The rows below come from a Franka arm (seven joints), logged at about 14 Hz.
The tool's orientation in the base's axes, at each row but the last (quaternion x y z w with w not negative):
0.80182, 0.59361, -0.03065, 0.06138
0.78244, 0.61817, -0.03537, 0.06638
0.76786, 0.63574, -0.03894, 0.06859
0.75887, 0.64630, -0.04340, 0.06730
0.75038, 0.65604, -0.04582, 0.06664
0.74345, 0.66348, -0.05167, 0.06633
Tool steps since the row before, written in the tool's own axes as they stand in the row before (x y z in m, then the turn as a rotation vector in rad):
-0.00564, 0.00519, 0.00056, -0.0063, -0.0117, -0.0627
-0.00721, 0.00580, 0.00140, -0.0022, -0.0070, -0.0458
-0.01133, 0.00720, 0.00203, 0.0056, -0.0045, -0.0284
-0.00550, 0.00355, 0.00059, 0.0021, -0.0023, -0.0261
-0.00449, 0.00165, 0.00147, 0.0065, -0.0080, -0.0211
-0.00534, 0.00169, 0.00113, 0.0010, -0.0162, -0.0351
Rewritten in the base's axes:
0.00332, -0.00692, 0.00046, -0.0145, 0.0058, 0.0622
0.00399, -0.00846, -0.00004, -0.0085, 0.0062, 0.0452
0.00499, -0.01263, 0.00006, -0.0041, 0.0107, 0.0270
0.00263, -0.00601, 0.00042, -0.0025, 0.0065, 0.0253
0.00106, -0.00484, -0.00068, -0.0074, 0.0108, 0.0195
0.00108, -0.00561, -0.00018, -0.0164, 0.0086, 0.0340

